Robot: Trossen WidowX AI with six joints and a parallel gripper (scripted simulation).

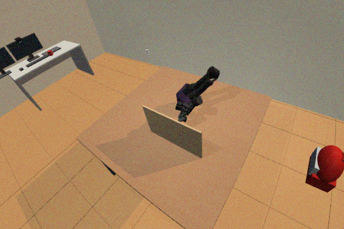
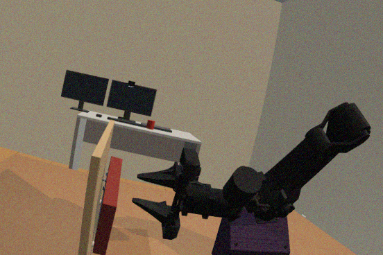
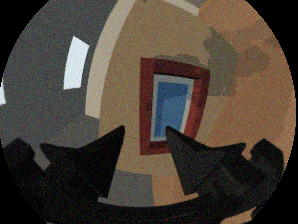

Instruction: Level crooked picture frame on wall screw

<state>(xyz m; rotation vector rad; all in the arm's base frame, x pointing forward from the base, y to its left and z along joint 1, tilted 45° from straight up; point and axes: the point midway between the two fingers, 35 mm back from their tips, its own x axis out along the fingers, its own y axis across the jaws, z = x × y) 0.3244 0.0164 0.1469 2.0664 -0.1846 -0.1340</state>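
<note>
My gripper tip is 50 mm short of the picture frame, 50 mm above it and 20 mm to the left of it. The rest, counted from my gripper tip: wooden wall board (60 mm below, 60 mm ahead, 20 mm to the right).
</note>
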